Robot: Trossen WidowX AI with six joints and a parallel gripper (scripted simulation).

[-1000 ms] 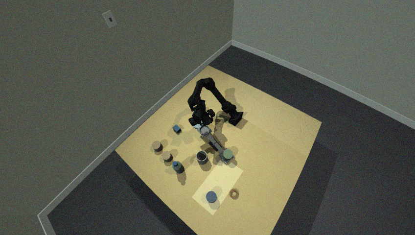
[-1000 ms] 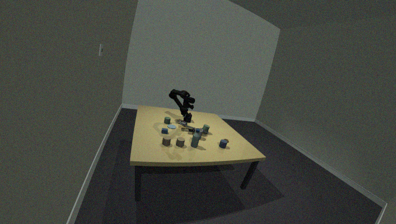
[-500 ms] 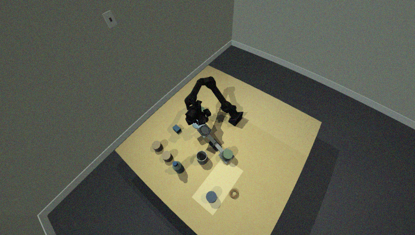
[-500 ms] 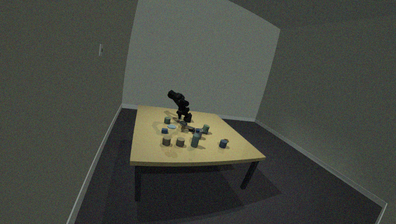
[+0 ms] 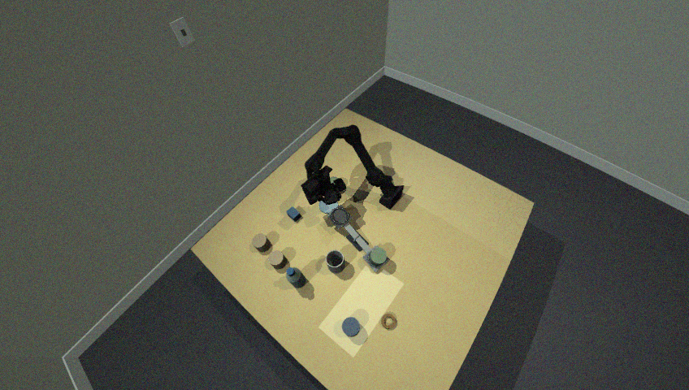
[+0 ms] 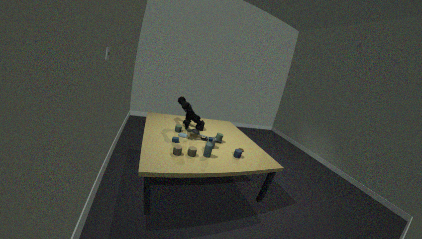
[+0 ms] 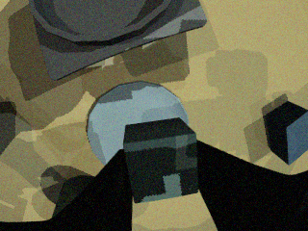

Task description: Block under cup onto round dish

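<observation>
My gripper tip is 2 cm past the light blue round dish, 2 cm to the left of it and 9 cm above it. Also, from my gripper tip: green cup (13 cm behind, 7 cm to the right, 6 cm below); balance (8 cm ahead, 21 cm to the left, 7 cm below); balance beam (8 cm ahead, 21 cm to the left, 6 cm below).
</observation>
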